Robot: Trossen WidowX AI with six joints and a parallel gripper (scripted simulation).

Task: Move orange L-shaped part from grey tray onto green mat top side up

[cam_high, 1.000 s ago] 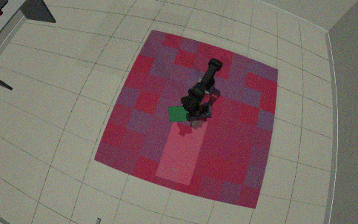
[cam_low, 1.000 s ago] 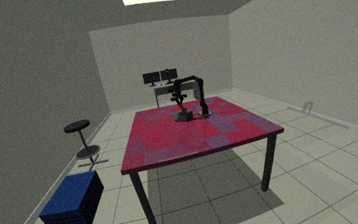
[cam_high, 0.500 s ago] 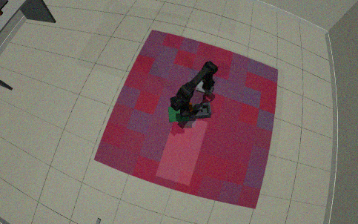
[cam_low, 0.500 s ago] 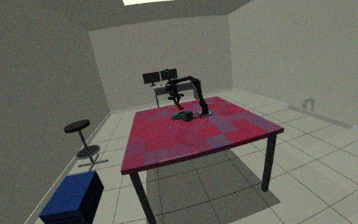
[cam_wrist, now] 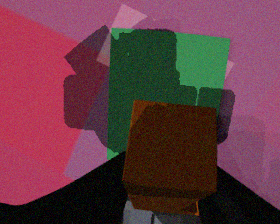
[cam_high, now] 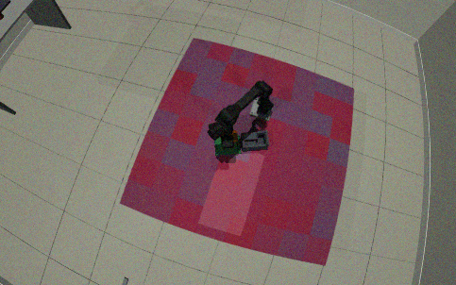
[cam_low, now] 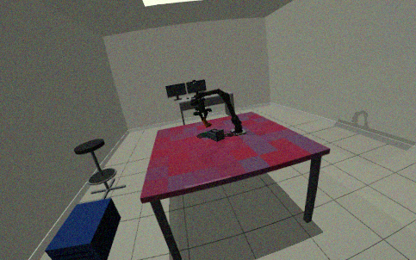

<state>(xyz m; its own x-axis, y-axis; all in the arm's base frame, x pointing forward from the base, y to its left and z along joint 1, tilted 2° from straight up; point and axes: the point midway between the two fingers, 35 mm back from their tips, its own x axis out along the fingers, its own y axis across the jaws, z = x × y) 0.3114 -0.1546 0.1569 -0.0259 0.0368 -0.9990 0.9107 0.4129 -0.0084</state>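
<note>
Right now my gripper tip is 170 mm above the green mat, 20 mm to the right of it and 10 mm past it. Also, from my gripper tip: grey tray: 170 mm below, 160 mm to the left, 70 mm behind; orange part: 30 mm below, 30 mm behind, 20 mm to the left.
</note>
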